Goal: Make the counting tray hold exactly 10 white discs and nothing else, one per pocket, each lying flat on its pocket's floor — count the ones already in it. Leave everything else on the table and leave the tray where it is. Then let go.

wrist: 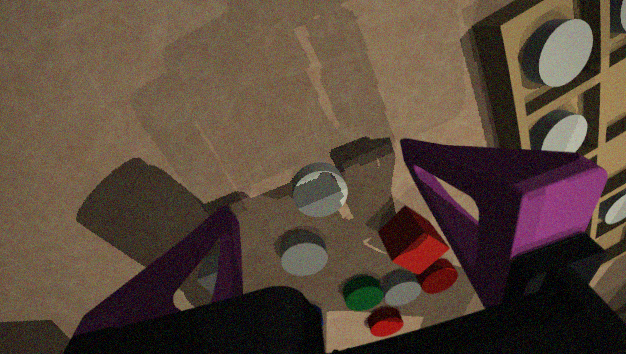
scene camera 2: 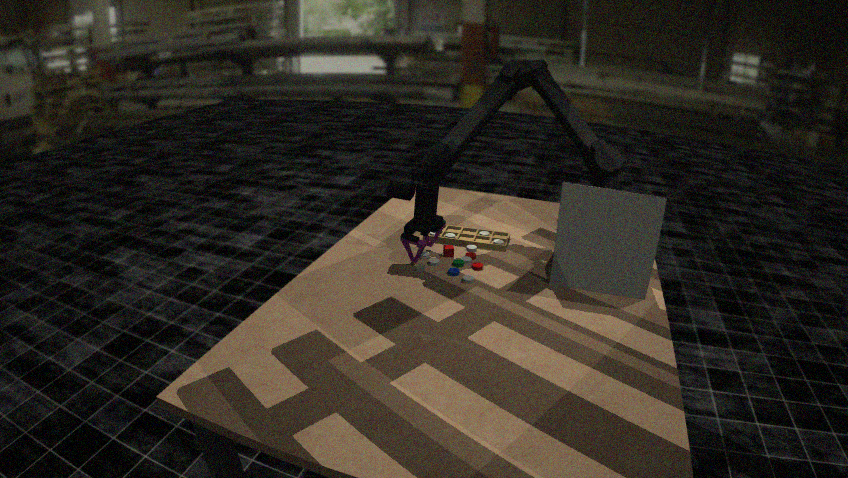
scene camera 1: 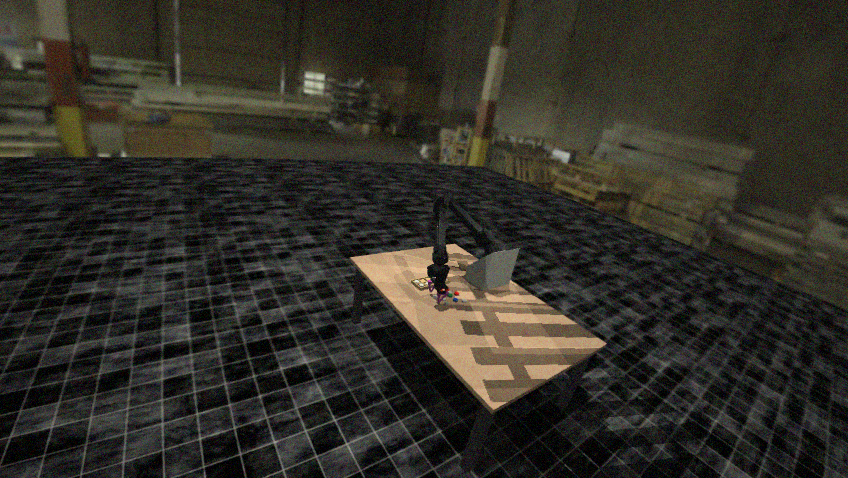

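Note:
The yellow-brown counting tray [scene camera 1: 422, 289] [scene camera 2: 475, 242] [wrist: 492, 90] has white discs in several pockets, such as one white disc [wrist: 566, 52] in its corner pocket and another white disc [wrist: 567, 132] beside it; other pockets are bare. My gripper [scene camera 1: 435, 296] [scene camera 2: 425, 251] [wrist: 312, 183] is open and empty, pointing down. In the wrist view a loose white disc [wrist: 320, 195] shows between the purple fingertips, partly in shadow. A second loose white disc [wrist: 304, 258] lies close by, and a third white disc [wrist: 402, 292] lies between coloured discs. Part of the tray is hidden by the gripper.
A red cube [scene camera 2: 448, 251] [wrist: 415, 240] stands near the right finger in the wrist view. A green disc [scene camera 2: 457, 262] [wrist: 363, 295], a blue disc [scene camera 2: 453, 271], and two red discs lie beyond the cube. A large grey panel [scene camera 1: 494, 270] [scene camera 2: 608, 237] stands by the arm's base.

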